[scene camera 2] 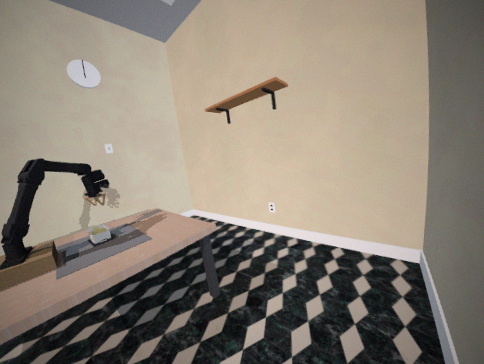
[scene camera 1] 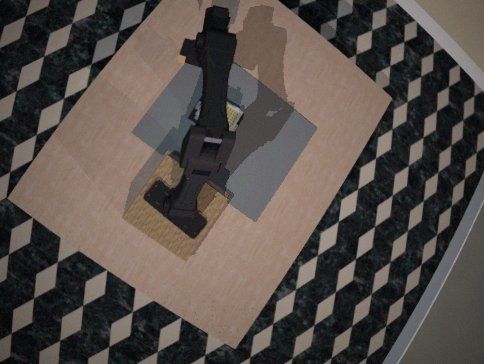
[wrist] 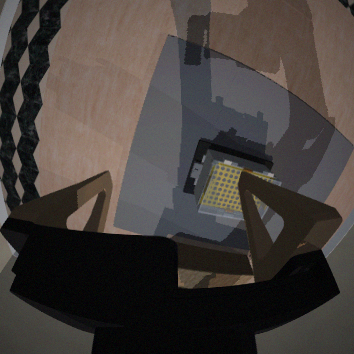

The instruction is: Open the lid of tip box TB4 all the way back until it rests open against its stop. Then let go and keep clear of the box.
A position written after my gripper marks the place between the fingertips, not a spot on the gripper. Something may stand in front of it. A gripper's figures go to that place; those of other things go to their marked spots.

Labels:
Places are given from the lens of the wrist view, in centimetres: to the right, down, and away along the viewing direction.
my gripper (wrist: 174,177): 0, 0, 13
clear lid (wrist: 220,197): 7, 3, 28
grey mat (wrist: 195,93): 4, -14, 28

